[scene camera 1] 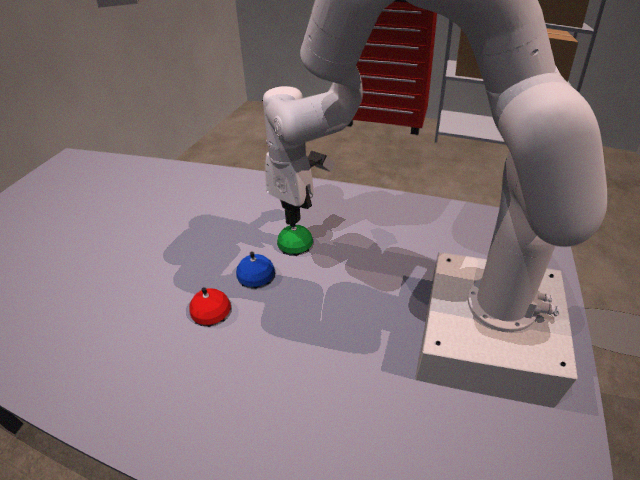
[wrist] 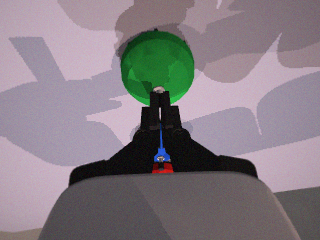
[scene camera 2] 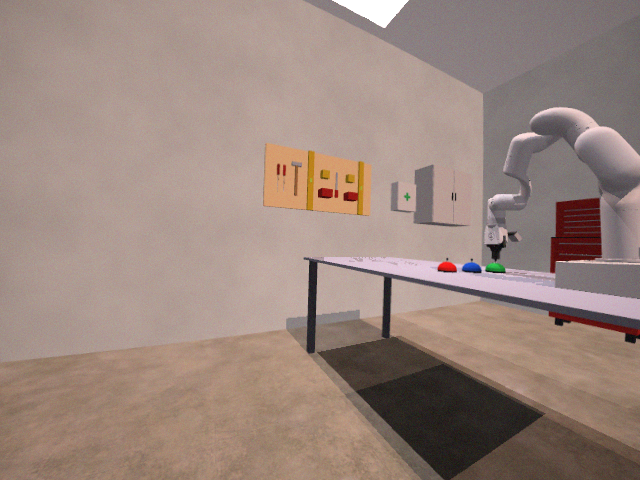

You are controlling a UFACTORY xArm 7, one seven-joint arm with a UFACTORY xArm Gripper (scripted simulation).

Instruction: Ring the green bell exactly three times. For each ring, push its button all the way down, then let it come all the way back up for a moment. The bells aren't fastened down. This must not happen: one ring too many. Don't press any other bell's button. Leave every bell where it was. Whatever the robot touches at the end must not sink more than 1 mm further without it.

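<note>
Scene camera 1: my gripper (scene camera 1: 293,222), blue bell (scene camera 1: 254,270), green bell (scene camera 1: 295,239), red bell (scene camera 1: 212,306). Wrist view: green bell (wrist: 159,61), my gripper (wrist: 159,104). My gripper (scene camera 2: 495,259) in scene camera 2 too.
</note>
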